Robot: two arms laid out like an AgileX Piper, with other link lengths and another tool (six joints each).
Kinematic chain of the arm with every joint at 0, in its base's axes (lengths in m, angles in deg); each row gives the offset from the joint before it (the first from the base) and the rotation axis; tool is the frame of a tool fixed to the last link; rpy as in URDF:
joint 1: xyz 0 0 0.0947 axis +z
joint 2: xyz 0 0 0 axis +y
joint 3: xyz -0.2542 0 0.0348 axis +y
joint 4: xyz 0.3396 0 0.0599 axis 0.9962 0 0.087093
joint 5: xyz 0 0 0 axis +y
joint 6: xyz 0.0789 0 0.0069 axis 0.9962 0 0.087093
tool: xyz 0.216 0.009 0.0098 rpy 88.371 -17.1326 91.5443
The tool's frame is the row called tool.
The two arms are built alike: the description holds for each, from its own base.
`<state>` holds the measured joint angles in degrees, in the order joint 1, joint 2, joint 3, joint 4, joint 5, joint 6, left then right.
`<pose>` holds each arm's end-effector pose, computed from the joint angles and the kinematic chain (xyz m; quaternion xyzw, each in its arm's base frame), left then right.
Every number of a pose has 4 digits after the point. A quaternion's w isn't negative.
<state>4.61 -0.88 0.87 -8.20 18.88 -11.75 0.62 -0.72 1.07 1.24 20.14 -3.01</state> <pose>0.3684 0.0215 0.1045 0.5456 0.5923 0.4144 0.4240 0.3672 0.0149 0.0963 0.6400 0.5028 0.4696 0.3421</pose>
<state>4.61 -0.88 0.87 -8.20 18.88 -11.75 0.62 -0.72 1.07 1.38 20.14 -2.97</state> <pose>0.3684 0.0215 0.1045 0.5456 0.5923 0.4144 0.4240 0.3671 0.0152 0.0963 0.6406 0.5021 0.4704 0.3411</pose>
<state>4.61 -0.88 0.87 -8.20 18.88 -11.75 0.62 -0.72 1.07 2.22 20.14 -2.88</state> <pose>0.3684 0.0215 0.1045 0.5456 0.5923 0.4144 0.4240 0.3671 0.0168 0.0965 0.6431 0.4985 0.4745 0.3357</pose>
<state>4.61 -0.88 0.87 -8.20 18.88 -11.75 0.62 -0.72 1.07 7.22 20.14 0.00</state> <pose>0.3684 0.0215 0.1045 0.5456 0.5923 0.4144 0.4240 0.3670 0.0267 0.0985 0.6666 0.4638 0.5051 0.2922</pose>
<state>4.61 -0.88 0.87 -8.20 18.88 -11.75 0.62 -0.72 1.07 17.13 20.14 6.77</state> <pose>0.3684 0.0215 0.1045 0.5456 0.5923 0.4144 0.4240 0.3666 0.0457 0.1054 0.7083 0.3831 0.5597 0.1957</pose>
